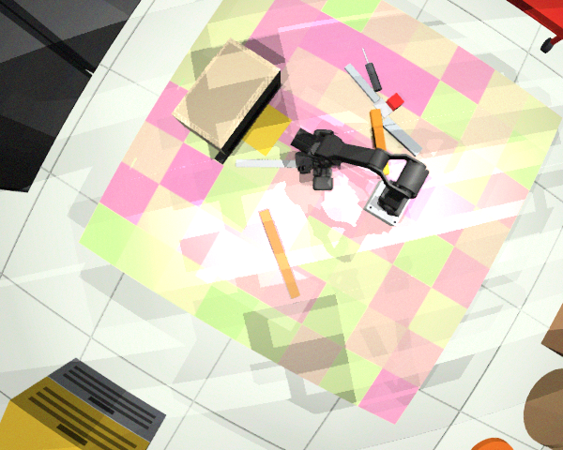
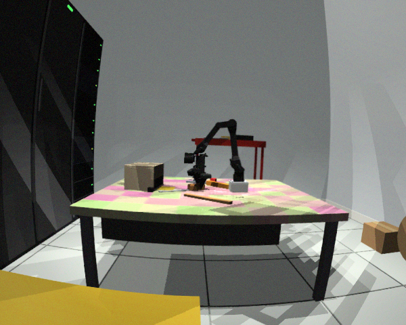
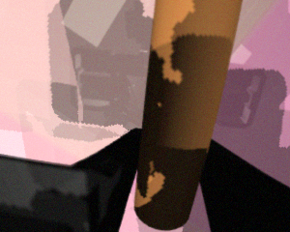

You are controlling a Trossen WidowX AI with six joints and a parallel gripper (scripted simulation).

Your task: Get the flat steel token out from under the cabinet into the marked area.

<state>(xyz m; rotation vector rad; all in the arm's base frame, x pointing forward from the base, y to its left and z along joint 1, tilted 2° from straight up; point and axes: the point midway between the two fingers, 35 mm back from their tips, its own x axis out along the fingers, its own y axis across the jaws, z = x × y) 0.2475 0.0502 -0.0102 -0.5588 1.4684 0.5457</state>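
The grey tool is 3 cm ahead of my gripper tip and 30 cm to the right of it. From my gripper tip the other things lie so: orange bar 10 cm behind, 19 cm to the right; grey bar 14 cm behind, 26 cm to the right; grey token 29 cm ahead, 1 cm to the left, 1 cm below.
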